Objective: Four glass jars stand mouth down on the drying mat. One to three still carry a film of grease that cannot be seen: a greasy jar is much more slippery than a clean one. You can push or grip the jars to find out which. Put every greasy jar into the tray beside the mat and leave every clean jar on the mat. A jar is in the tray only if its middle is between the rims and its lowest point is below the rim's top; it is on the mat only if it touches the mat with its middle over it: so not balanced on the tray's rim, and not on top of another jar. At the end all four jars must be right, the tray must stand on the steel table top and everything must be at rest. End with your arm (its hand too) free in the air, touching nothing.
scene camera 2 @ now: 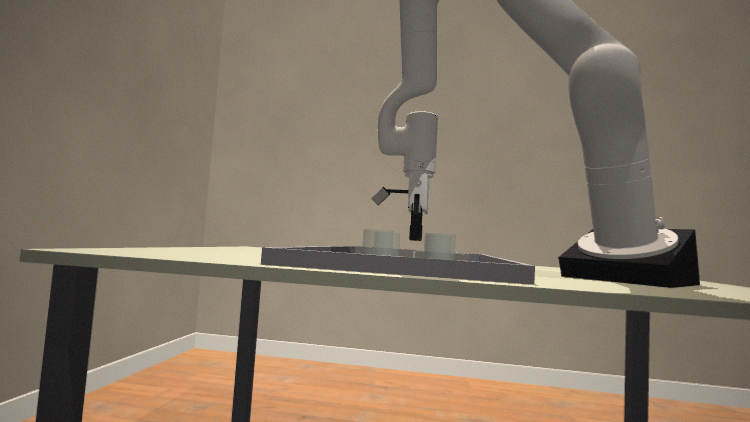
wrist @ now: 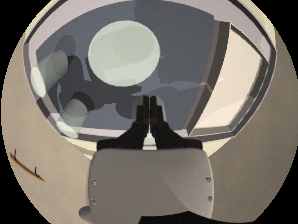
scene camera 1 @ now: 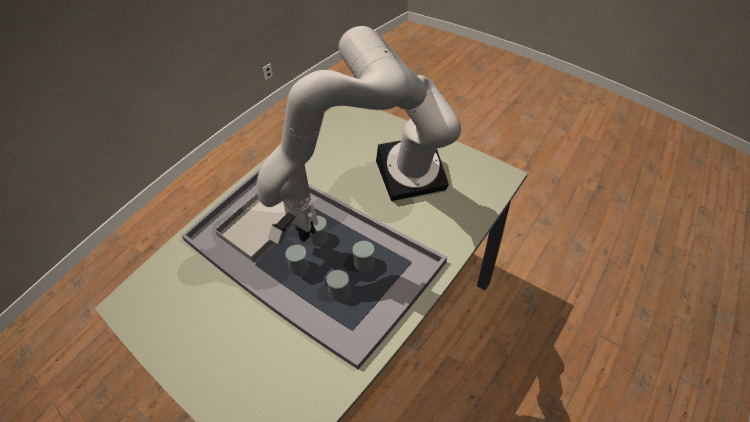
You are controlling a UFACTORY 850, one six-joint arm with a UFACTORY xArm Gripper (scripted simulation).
my gripper: scene camera 2; wrist; scene camera 1 305,238
same spot on my gripper: (scene camera 2: pixel 415 234) = (wrist: pixel 138 107)
